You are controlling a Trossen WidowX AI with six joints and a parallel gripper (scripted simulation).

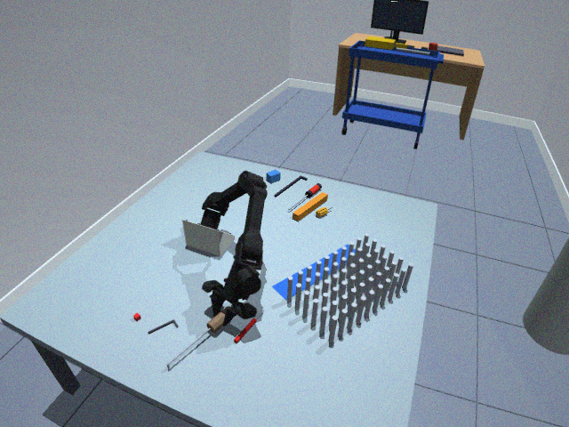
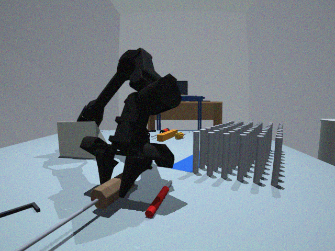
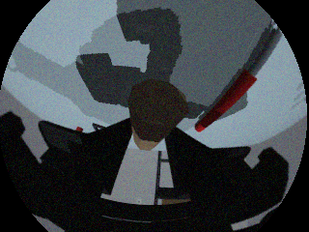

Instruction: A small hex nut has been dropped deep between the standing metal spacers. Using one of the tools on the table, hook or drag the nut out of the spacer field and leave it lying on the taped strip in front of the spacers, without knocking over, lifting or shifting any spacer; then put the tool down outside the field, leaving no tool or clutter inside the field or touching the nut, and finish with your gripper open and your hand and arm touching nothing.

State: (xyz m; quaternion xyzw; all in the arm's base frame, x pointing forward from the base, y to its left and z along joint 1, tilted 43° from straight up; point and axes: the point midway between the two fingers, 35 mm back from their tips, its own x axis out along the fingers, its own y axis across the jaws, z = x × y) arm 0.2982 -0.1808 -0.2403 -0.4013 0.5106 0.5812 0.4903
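Now: the pick tool 10 mm behind my gripper tip and 100 mm to the right of it. From my gripper tip the other things lie so: red cube: 240 mm behind, 120 mm to the right, 10 mm below; red-handled screwdriver: 80 mm ahead, 70 mm to the left, 10 mm below; small L-shaped key: 140 mm behind, 90 mm to the right, 20 mm below.
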